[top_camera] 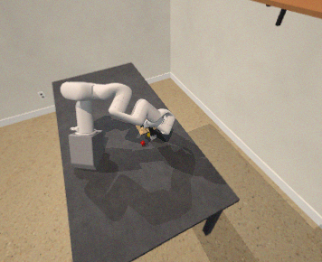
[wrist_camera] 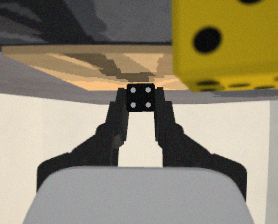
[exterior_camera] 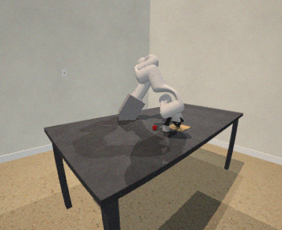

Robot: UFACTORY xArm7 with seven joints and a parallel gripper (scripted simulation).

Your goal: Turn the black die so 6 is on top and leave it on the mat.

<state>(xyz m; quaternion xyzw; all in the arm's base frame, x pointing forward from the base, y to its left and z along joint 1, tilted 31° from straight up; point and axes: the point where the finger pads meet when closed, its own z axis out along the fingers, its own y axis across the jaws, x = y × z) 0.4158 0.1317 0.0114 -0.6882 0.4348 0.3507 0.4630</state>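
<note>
My hand is 10 mm to the right of the black die and 20 mm above it. The rest, counted from my hand: yellow die: 10 mm ahead, 90 mm to the right, 20 mm below; then red die: 50 mm behind, 160 mm to the right, 20 mm below; then mat: 10 mm to the left, 30 mm below.
</note>
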